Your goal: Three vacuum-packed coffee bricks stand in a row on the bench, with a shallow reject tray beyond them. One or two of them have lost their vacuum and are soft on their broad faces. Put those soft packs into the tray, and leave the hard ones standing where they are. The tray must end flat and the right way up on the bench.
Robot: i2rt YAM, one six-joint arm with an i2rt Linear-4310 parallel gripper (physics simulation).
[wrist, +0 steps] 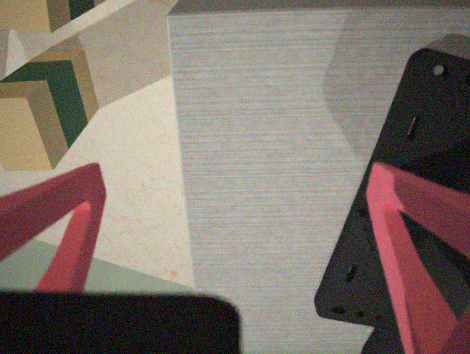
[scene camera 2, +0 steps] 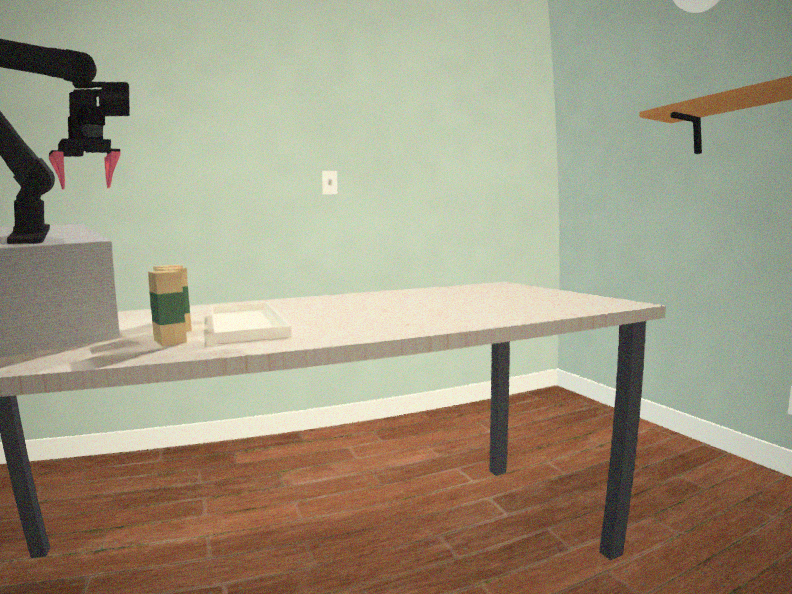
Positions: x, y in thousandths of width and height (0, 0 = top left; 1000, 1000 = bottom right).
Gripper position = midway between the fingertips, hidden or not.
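My gripper (scene camera 2: 109, 317) visible. Gripper (wrist: 503, 501) visible too.
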